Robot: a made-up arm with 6 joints. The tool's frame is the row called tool. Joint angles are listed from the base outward.
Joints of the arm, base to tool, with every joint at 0 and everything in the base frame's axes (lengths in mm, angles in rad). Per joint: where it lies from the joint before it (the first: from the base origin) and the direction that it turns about. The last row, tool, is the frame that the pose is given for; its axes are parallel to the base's.
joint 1: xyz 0 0 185 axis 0 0 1
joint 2: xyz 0 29 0 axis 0 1 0
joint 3: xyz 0 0 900 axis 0 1 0
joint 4: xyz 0 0 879 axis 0 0 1
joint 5: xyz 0 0 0 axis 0 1 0
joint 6: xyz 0 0 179 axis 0 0 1
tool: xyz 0 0 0
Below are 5 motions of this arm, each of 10 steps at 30 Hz.
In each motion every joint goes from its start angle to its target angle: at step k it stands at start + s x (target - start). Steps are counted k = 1, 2, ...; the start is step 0. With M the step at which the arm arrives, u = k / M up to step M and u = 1 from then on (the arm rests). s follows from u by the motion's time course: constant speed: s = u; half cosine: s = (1 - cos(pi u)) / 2; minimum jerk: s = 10 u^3 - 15 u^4 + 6 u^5.
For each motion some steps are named. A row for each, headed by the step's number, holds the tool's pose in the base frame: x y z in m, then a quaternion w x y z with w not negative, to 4 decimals.
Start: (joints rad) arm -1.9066 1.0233 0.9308 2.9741 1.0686 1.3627
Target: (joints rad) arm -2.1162 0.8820 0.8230 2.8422 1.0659 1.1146
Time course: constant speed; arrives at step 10
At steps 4, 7, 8, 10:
4: -0.6391 -1.5877 0.5729 0.3376 0.0877 -0.3866 0.8537
7: -0.7248 -1.5330 0.6750 0.4065 0.1105 -0.3521 0.8358
8: -0.7518 -1.5125 0.7089 0.4294 0.1180 -0.3404 0.8282
10: -0.8029 -1.4682 0.7762 0.4748 0.1326 -0.3169 0.8103

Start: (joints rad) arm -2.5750 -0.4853 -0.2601 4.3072 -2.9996 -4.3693
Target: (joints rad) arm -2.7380 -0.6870 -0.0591 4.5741 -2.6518 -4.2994
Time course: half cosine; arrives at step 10
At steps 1, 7, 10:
1: 0.7834 0.4305 1.5019 0.2708 -0.0578 -0.9166 0.2884
7: 0.9635 0.3396 1.4389 0.2493 0.0047 -0.8995 0.3588
10: 1.0114 0.3097 1.4182 0.2389 0.0215 -0.8953 0.3754

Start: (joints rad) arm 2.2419 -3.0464 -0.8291 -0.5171 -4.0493 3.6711
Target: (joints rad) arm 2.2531 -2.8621 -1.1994 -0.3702 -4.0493 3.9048
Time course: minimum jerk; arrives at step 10
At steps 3, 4, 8, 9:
3: -0.1761 0.2815 -1.3490 0.6814 0.4683 0.5465 0.1333
4: -0.1737 0.2731 -1.3335 0.6686 0.4883 0.5439 0.1367
8: -0.1629 0.2375 -1.2585 0.6156 0.5660 0.5286 0.1457
9: -0.1619 0.2346 -1.2517 0.6114 0.5719 0.5271 0.1460

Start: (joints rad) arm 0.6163 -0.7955 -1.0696 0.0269 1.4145 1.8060
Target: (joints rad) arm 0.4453 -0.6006 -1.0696 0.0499 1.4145 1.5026
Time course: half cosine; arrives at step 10
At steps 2, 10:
2: -1.3000 -0.8479 0.7500 0.3652 -0.1310 -0.1702 0.9058
10: -1.3055 -0.5812 1.0132 0.5567 -0.0858 -0.0975 0.8205

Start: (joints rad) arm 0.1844 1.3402 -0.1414 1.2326 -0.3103 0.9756
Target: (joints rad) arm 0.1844 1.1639 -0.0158 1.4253 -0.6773 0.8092
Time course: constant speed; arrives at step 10
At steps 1, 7, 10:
1: 1.8132 0.3089 0.8095 0.3939 0.5035 0.1542 0.7533
7: 1.7639 0.2627 0.9230 0.4383 0.5291 0.0556 0.7245
10: 1.7341 0.2400 0.9738 0.4562 0.5465 0.0089 0.7022

